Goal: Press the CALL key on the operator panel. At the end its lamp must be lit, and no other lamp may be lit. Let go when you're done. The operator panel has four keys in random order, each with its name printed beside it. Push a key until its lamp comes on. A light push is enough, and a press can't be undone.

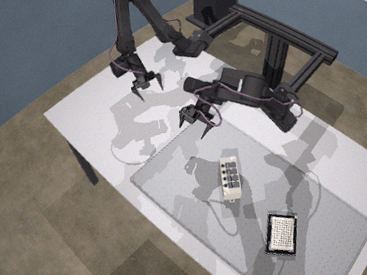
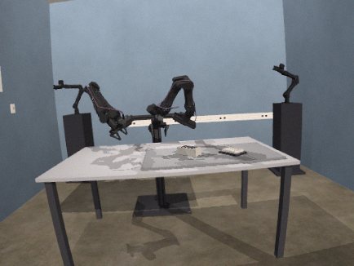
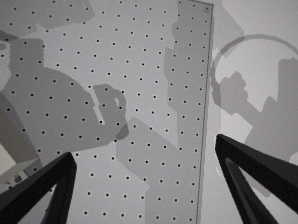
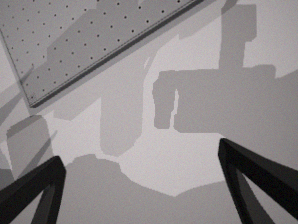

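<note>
Right now the operator panel is 220 mm to the left of my left hand, 110 mm below it and 30 mm behind it.
</note>
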